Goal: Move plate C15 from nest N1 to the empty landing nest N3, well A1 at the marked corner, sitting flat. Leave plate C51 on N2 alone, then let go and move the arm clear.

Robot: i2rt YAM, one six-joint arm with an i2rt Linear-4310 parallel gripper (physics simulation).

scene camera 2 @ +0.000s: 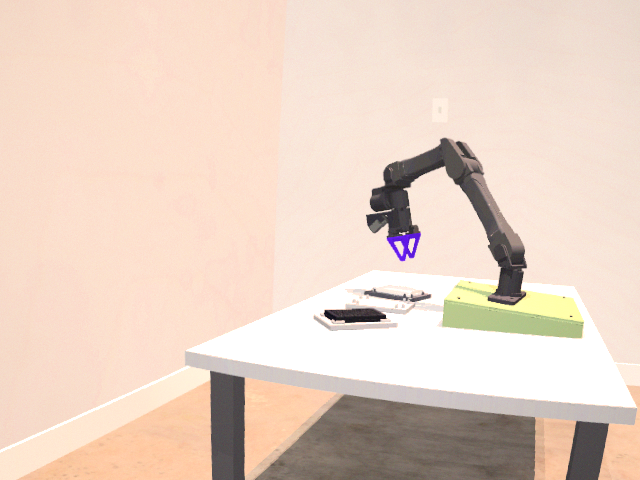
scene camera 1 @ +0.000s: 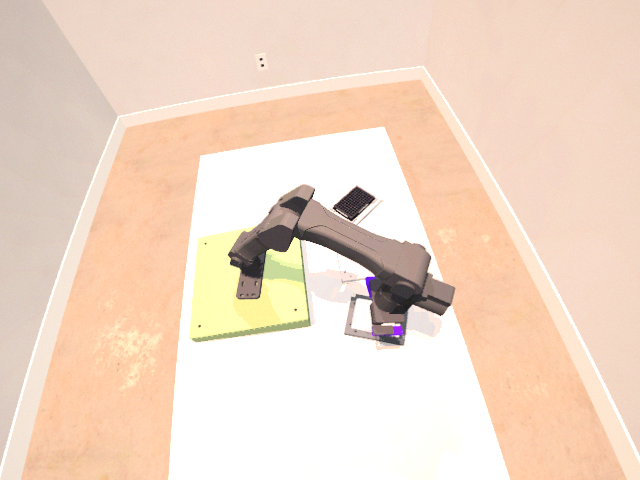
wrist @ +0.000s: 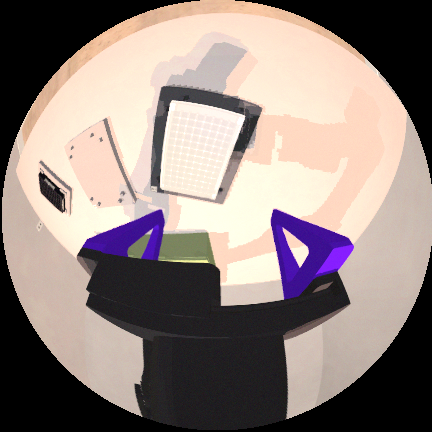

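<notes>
A white well plate (scene camera 1: 360,316) (scene camera 2: 398,290) (wrist: 202,150) lies in a dark nest (scene camera 1: 350,315) (scene camera 2: 423,296) (wrist: 160,135). A black well plate (scene camera 1: 354,202) (scene camera 2: 355,315) (wrist: 51,191) sits on a white nest (scene camera 1: 368,212) (scene camera 2: 361,326) (wrist: 69,200). An empty white nest (scene camera 1: 348,276) (scene camera 2: 382,305) (wrist: 97,167) lies between them, mostly hidden by the arm in scene camera 1. Plate and nest labels and the A1 mark are not readable. My gripper (scene camera 1: 379,310) (scene camera 2: 406,258) (wrist: 217,214) is open and empty, high above the dark nest area, with purple fingers pointing down.
The arm stands on a thick yellow-green base block (scene camera 1: 222,310) (scene camera 2: 547,326) (wrist: 180,245) beside the nests. All of it rests on a white table (scene camera 1: 289,403) (scene camera 2: 439,356). The arm's shadow falls across the table and the dark nest. Walls stand behind the table.
</notes>
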